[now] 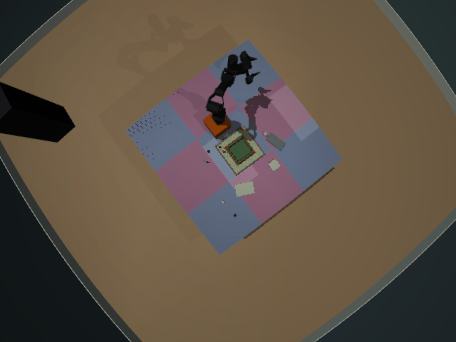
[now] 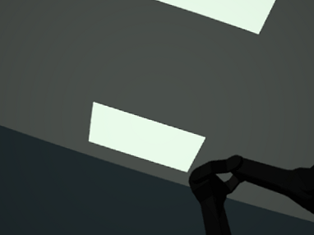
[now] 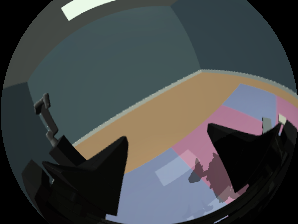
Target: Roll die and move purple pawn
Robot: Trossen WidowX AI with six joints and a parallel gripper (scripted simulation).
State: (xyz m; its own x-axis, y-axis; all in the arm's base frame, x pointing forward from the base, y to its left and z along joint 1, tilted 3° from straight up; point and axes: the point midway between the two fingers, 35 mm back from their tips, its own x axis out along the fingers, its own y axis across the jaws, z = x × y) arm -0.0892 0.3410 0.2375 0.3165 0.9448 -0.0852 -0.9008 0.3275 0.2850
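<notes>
Right now my gripper tip is 36 cm short of the white die, 14 cm to the left of it and 30 cm above it. The rest, counted from my gripper tip: grey slab 46 cm ahead, 11 cm to the right, 31 cm below.
</notes>
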